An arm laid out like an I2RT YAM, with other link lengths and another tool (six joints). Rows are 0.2 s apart.
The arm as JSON. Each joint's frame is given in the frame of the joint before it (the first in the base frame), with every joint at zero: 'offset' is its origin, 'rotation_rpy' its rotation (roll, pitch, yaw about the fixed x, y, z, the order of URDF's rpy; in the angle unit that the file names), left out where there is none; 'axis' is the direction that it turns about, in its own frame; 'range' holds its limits. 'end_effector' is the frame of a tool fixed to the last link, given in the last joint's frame.
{
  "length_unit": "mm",
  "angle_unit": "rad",
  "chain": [
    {
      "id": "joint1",
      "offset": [
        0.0,
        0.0,
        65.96
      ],
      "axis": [
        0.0,
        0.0,
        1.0
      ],
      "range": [
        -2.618,
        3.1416
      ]
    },
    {
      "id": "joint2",
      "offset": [
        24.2,
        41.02,
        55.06
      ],
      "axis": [
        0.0,
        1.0,
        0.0
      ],
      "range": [
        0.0,
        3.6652
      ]
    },
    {
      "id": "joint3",
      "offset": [
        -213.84,
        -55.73,
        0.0
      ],
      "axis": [
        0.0,
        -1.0,
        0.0
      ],
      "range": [
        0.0,
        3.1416
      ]
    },
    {
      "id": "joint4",
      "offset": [
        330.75,
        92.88,
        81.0
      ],
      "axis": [
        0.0,
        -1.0,
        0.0
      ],
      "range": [
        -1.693,
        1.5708
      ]
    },
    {
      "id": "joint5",
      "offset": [
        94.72,
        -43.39,
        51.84
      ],
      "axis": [
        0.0,
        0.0,
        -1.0
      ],
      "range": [
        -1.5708,
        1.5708
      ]
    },
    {
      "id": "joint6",
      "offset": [
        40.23,
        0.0,
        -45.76
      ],
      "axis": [
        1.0,
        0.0,
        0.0
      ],
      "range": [
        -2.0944,
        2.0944
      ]
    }
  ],
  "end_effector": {
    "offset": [
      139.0,
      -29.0,
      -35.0
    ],
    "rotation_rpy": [
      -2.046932,
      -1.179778,
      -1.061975
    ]
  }
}
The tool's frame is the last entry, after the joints.
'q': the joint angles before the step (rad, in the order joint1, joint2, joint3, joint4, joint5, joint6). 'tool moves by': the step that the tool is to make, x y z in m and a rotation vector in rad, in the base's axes. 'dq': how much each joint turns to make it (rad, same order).
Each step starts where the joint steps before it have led.
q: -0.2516 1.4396 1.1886 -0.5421 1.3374 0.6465
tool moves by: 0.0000 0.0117 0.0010 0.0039 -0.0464 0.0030
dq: 0.0259 -0.0023 0.0231 -0.0954 0.0046 0.1172
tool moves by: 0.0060 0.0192 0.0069 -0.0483 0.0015 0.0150
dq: 0.0569 0.0033 -0.0019 0.0094 0.0635 0.0038
